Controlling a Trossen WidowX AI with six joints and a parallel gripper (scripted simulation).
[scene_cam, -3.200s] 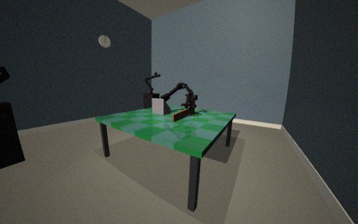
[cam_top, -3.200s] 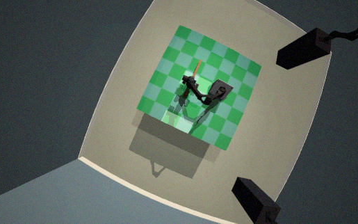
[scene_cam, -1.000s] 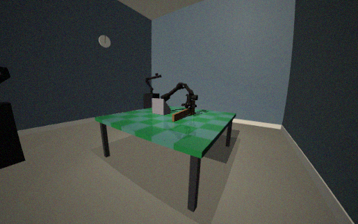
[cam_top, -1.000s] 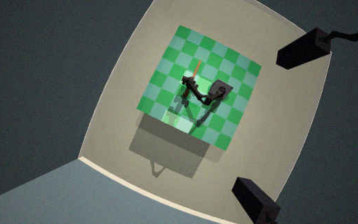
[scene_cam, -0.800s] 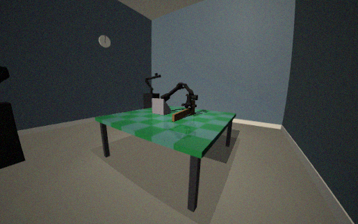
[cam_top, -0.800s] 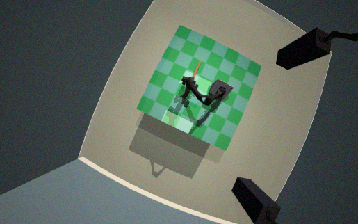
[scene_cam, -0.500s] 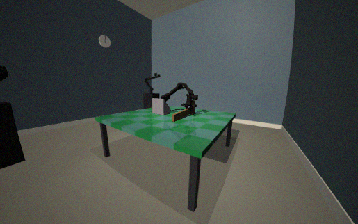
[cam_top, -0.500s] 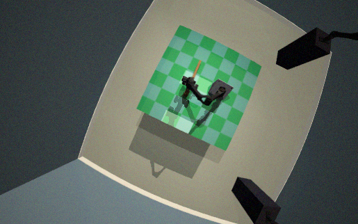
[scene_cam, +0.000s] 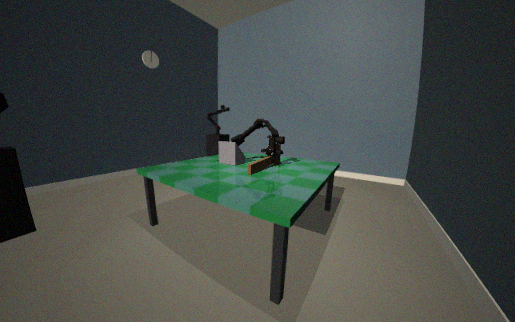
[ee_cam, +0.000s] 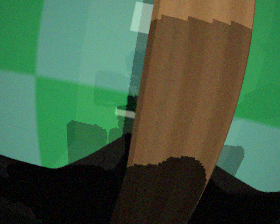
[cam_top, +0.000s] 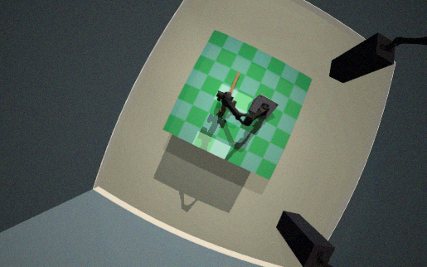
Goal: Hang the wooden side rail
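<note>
Now: the headboard post 100 mm to the left of my gripper tip, 40 mm above it and 10 mm ahead of it.
</note>
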